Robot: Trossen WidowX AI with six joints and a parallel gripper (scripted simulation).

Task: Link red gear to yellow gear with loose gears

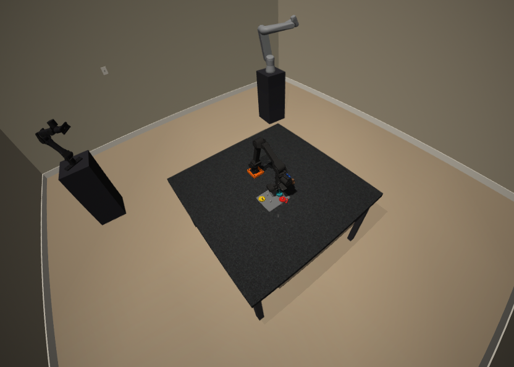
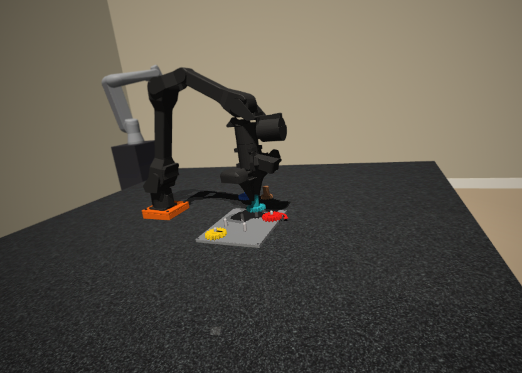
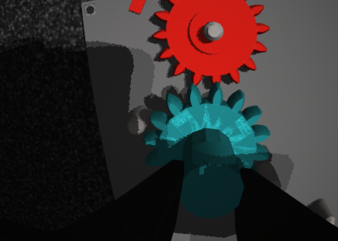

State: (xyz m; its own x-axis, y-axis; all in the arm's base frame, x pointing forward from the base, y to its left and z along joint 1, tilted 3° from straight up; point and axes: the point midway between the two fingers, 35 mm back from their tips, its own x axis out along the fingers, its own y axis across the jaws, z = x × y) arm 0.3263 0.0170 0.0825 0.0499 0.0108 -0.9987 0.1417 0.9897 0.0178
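Now: gripper tip 5 cm short of the red gear and 4 cm above it. The rest, counted from my gripper tip: teal gear 1 cm below; then yellow gear 5 cm behind, 13 cm to the right, 4 cm below; then brown gear 5 cm behind, 17 cm to the left, 4 cm below.
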